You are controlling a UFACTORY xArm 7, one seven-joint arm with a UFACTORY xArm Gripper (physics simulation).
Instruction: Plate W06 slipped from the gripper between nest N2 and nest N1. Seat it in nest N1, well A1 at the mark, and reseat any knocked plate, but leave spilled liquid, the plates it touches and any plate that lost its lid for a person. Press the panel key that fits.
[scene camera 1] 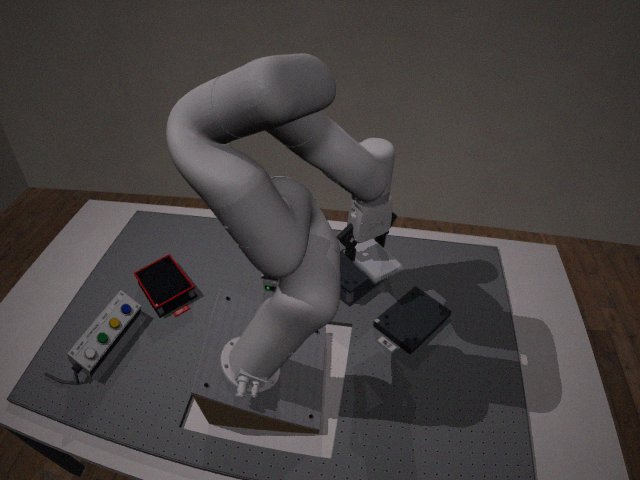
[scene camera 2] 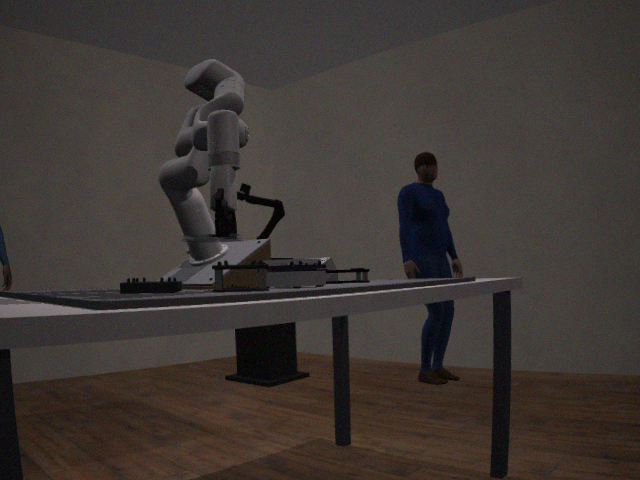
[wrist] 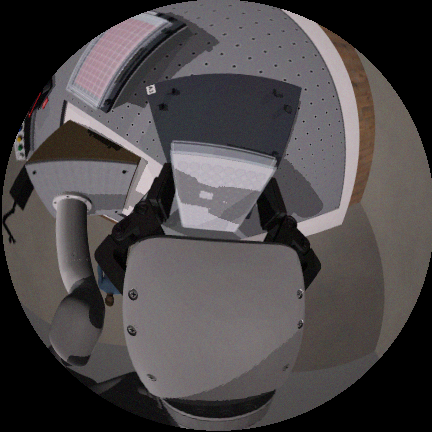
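Seen in the pictures: gripper, fingertip midpoint: [scene camera 1: 364, 251] [scene camera 2: 226, 238] [wrist: 219, 179]; arm's base, origin of the base link: [scene camera 1: 249, 365] [scene camera 2: 209, 256] [wrist: 71, 202].
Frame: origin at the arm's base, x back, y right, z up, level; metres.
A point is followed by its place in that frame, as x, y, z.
My gripper [scene camera 1: 366, 248] {-0.325, 0.229, 0.029} [scene camera 2: 225, 231] {-0.325, 0.229, 0.029} [wrist: 219, 179] {-0.325, 0.229, 0.029} is shut on a clear, lidded-looking plate [scene camera 1: 381, 269] {-0.256, 0.266, 0.036} [scene camera 2: 199, 239] {-0.305, 0.295, 0.025} [wrist: 212, 212] {-0.287, 0.255, 0.036}, held level. Its number is not legible. It hangs above the table, overlapping the near end of a dark nest [scene camera 1: 355, 279] {-0.278, 0.209, -0.024} [wrist: 225, 110] {-0.361, 0.199, -0.034} in the wrist view. That nest bears a small white label [wrist: 151, 90] {-0.329, 0.121, -0.034} at one corner. A second dark nest [scene camera 1: 412, 319] {-0.192, 0.351, -0.068} stands nearer the base. A plate with pink wells [wrist: 112, 60] sits on another holder in the wrist view. The key panel [scene camera 1: 111, 330] {-0.063, -0.370, -0.031} [wrist: 20, 145] has blue, yellow, green and white keys. I see no spilled liquid.
A red-rimmed black nest [scene camera 1: 163, 284] {-0.245, -0.293, -0.051} [wrist: 35, 105] stands beside the panel. The wedge-shaped arm base [scene camera 1: 302, 392] {0.024, 0.107, -0.057} [wrist: 85, 175] {-0.123, 0.048, -0.027} is near the dark nests. A green light [scene camera 1: 268, 287] {-0.285, -0.012, -0.076} shows behind the arm. A person in blue [scene camera 2: 426, 227] stands beyond the table.
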